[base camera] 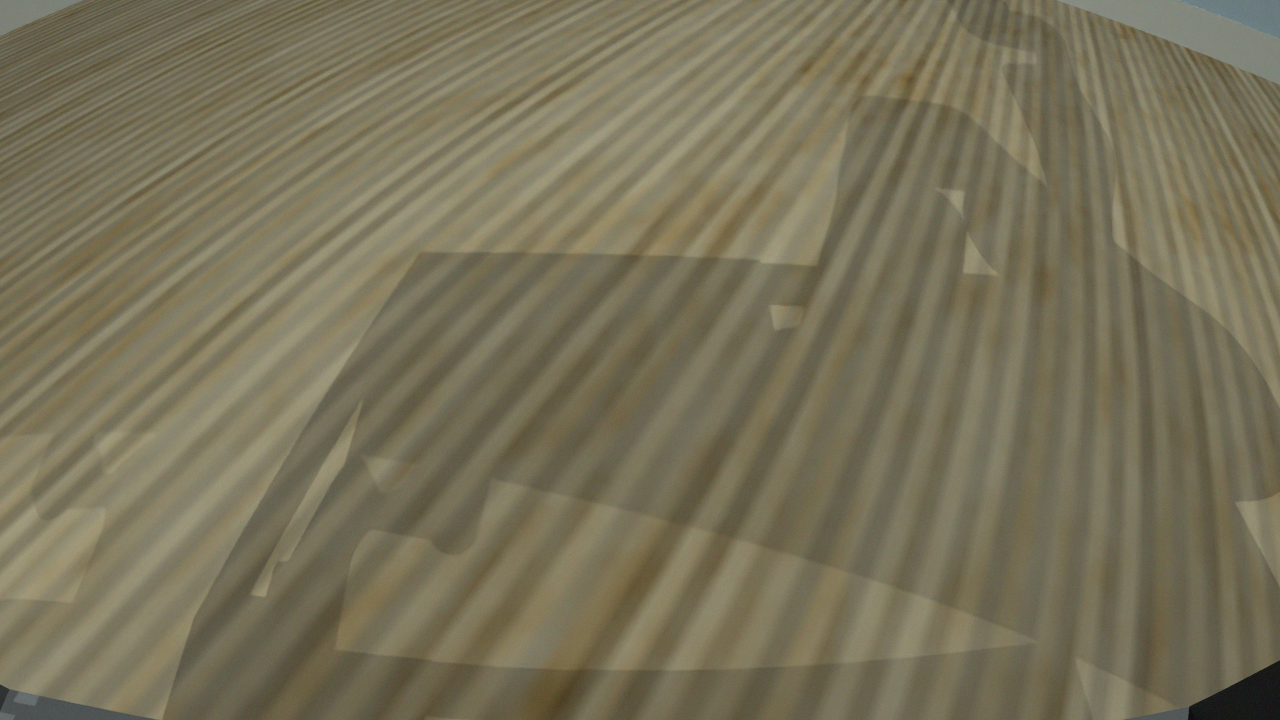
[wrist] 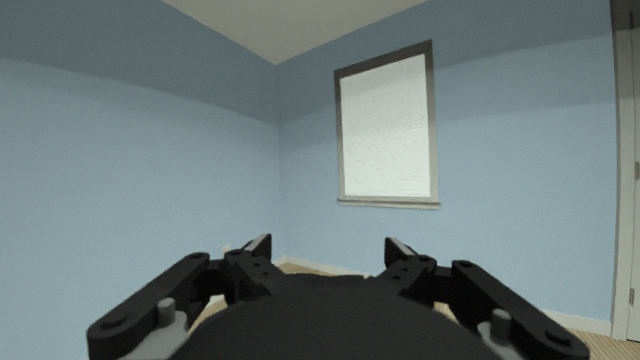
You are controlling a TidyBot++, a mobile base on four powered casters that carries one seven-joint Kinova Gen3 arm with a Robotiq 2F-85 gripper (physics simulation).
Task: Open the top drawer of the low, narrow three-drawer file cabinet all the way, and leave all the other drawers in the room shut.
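Frame: origin at the arm's base, x ahead, y left, z up, level; metres.
Where they show: gripper, between the fingertips: [wrist: 327, 248].
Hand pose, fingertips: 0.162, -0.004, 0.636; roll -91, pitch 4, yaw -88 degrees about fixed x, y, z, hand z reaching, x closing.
After its pixels a point has its place, as x, y, z.
The low, narrow three-drawer file cabinet does not show in the base camera view or in the wrist view. My gripper [wrist: 327, 248] {0.162, -0.004, 0.636} is open and empty at the bottom of the wrist view, its two black fingers wide apart in front of a blue wall corner. The gripper itself does not show in the base camera view, where a shadow of the robot and its arm lies over the floor.
A window [wrist: 386, 127] {1.831, -0.500, 1.068} with a pale frame is in the wall right of the corner. A white door [wrist: 636, 225] {1.148, -1.744, 0.309} stands at the right edge of the wrist view. The striped wooden floor [base camera: 537, 179] {0.654, 0.071, -0.397} meets a pale baseboard [wrist: 575, 320] {1.264, -1.539, -0.335} along the walls.
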